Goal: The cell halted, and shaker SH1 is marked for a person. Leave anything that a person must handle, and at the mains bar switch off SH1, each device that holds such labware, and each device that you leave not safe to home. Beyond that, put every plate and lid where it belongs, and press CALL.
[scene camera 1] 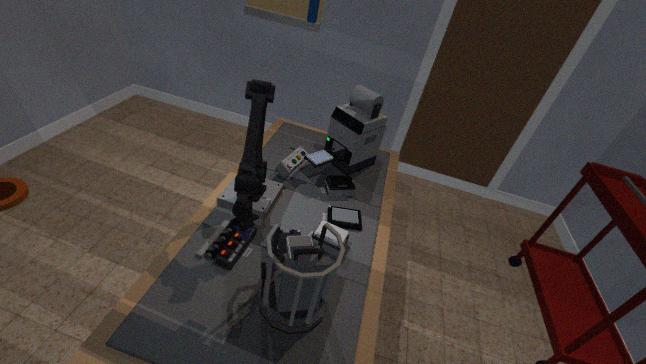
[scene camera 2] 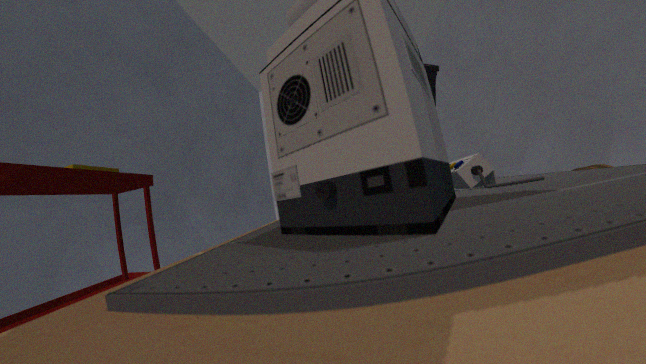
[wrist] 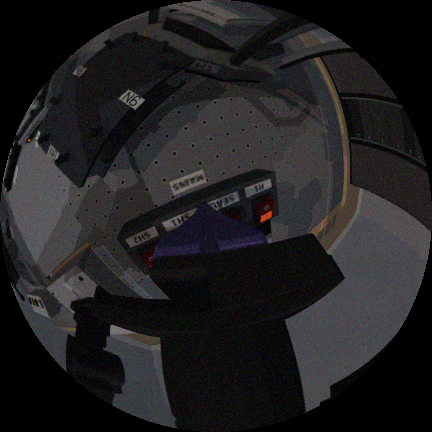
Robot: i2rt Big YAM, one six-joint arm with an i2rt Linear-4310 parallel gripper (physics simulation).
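Places are measured from the arm's base along level axes (x ahead, y down, z left), in centimetres.
Pixels of known places: gripper, fingertip midpoint: [scene camera 1: 244,240] [wrist: 204,209].
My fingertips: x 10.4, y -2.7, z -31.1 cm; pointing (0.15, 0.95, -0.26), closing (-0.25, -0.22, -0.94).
Behind a point stands the place of what it marks.
My gripper [scene camera 1: 246,231] {x 10.4, y -2.7, z -31.1 cm} [wrist: 204,209] {x 10.4, y -2.7, z -31.1 cm} is shut and empty, its purple fingertips low over the mains bar [scene camera 1: 231,256] {x 8.5, y -0.3, z -38.4 cm} [wrist: 172,212] {x 10.5, y -0.3, z -28.1 cm}, around the SH1 and SEAL labels. Contact cannot be told. In the wrist view the H1 switch [wrist: 265,210] {x 6.0, y -1.3, z -38.3 cm} shows lit orange; the fingers hide the SH1 switch and partly cover the SEAL and SH2 switches. Several orange lights show on the bar in scene camera 1. A pale plate [scene camera 1: 320,157] {x 22.7, y -7.9, z 34.0 cm} sits before the tall white device [scene camera 1: 357,135] {x 38.3, y -22.8, z 42.0 cm} [scene camera 2: 340,100] {x 39.7, y -11.4, z 70.2 cm}. A pale plate [scene camera 1: 345,216] {x 45.3, y 0.8, z 4.9 cm} lies in a black frame. Which device is SH1 cannot be told.
A round barred cage [scene camera 1: 327,272] {x 45.8, y -28.5, z -52.3 cm} stands near the bar, with a grey block [scene camera 1: 300,243] {x 34.3, y -22.5, z -40.1 cm} showing at its top. A black-topped unit [scene camera 1: 340,183] {x 37.5, y -3.1, z 23.6 cm} and a white unit [scene camera 1: 331,234] {x 42.1, y -4.5, z -14.3 cm} stand along the far side. The button box [scene camera 1: 294,161] {x 9.7, y -2.9, z 30.3 cm} [scene camera 2: 472,170] {x 11.0, y -0.8, z 45.2 cm} stands beyond the arm. A red cart [scene camera 1: 570,305] stands apart.
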